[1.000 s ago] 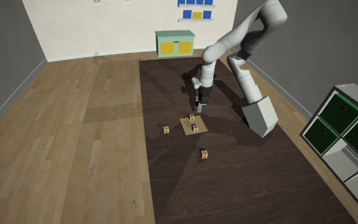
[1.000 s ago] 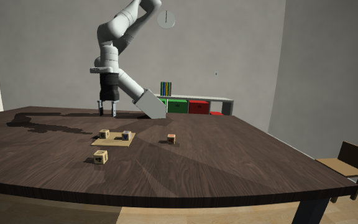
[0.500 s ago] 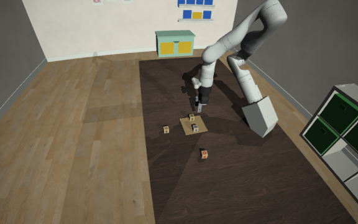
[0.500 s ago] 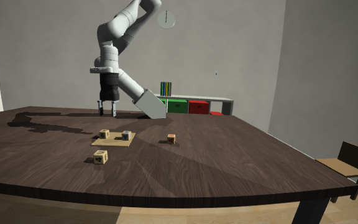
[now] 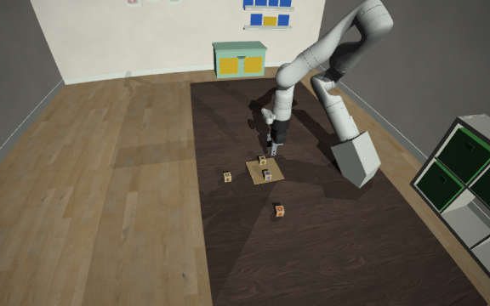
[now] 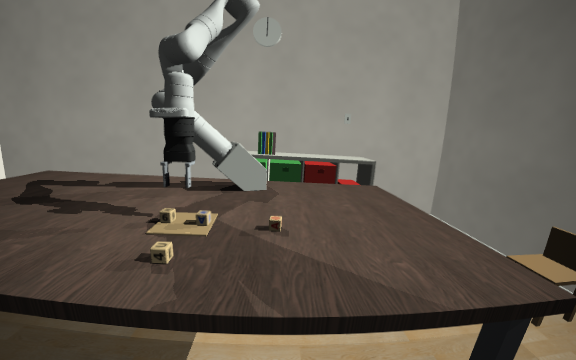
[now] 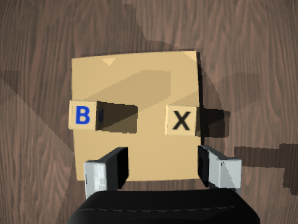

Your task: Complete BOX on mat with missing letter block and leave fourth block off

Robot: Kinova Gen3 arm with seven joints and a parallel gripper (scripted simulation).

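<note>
Now: hand 260 mm to the right of the o block, 90 mm above it and 30 mm short of it. Round my hand: tan mat (110 mm below, 30 mm to the left, 30 mm ahead); x block (90 mm below, 30 mm ahead, 20 mm to the right); b block (90 mm below, 80 mm to the left, 30 mm ahead).
</note>
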